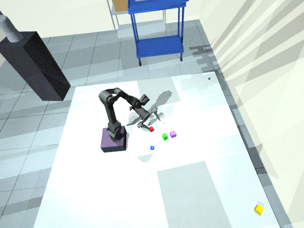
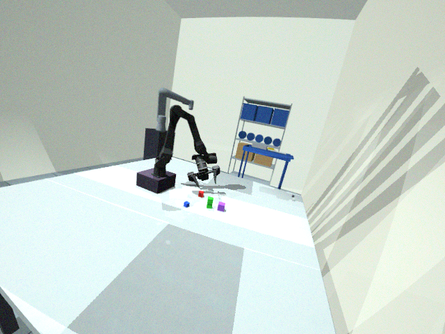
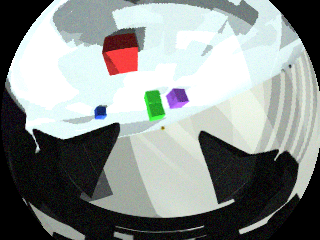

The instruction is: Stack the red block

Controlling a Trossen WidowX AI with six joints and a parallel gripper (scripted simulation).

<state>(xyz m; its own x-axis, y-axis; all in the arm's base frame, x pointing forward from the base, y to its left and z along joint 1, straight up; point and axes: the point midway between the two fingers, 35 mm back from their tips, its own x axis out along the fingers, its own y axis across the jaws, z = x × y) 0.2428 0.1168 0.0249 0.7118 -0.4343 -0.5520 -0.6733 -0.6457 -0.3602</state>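
The red block lies 40 mm behind my gripper tip, 20 mm to the left of it and 70 mm below it. Round my gripper tip: purple block (120 mm ahead, 20 mm to the right, 70 mm below); yellow block (580 mm ahead, 460 mm to the right, 70 mm below); small blue block (20 mm behind, 130 mm to the right, 80 mm below).
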